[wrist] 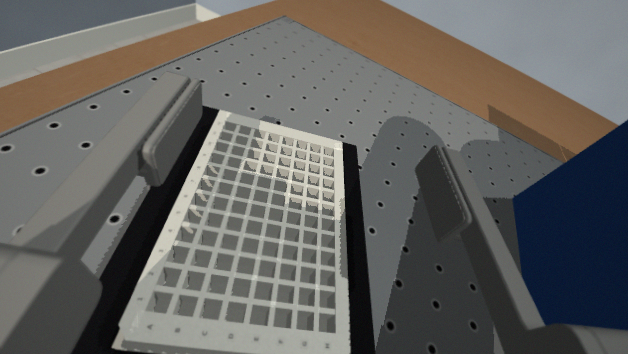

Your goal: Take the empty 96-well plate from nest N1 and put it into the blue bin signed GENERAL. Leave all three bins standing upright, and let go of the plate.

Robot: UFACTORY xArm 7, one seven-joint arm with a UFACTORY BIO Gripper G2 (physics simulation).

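I see a white 96-well plate [255, 247]. There is a blue bin [564, 222] as well, and my own gripper [322, 128] can be seen with the plate and the bin.
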